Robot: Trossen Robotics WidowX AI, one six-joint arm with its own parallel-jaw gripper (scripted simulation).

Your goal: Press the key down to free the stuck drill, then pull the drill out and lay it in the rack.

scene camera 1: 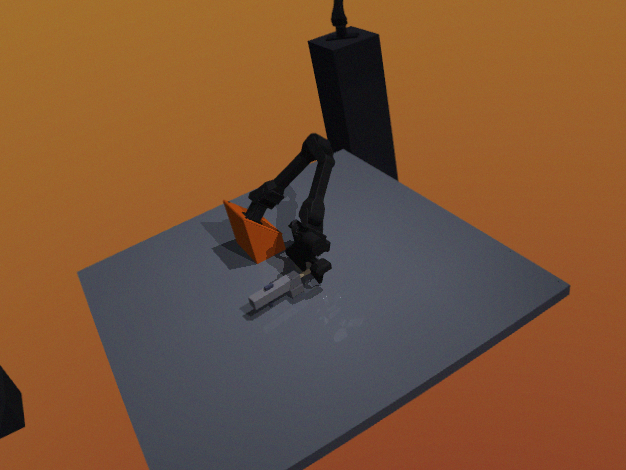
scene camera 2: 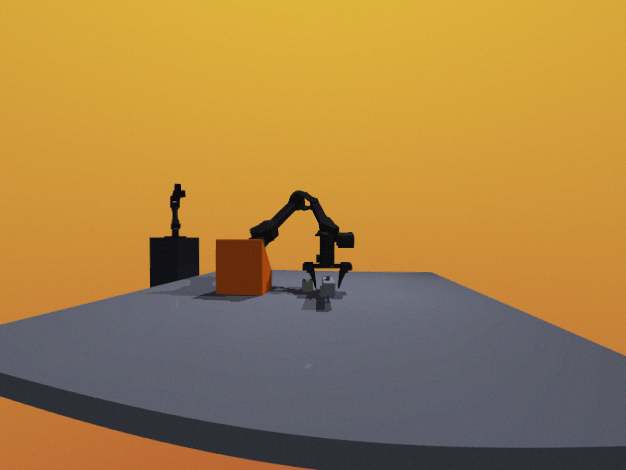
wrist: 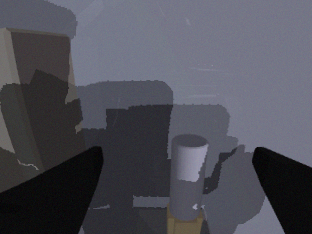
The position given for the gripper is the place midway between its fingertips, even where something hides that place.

The gripper [scene camera 1: 312,277] is open and holds nothing. Also in view: a rack [wrist: 48,130].
The gripper shows as well in scene camera 2 [scene camera 2: 327,288] and in the wrist view [wrist: 179,154].
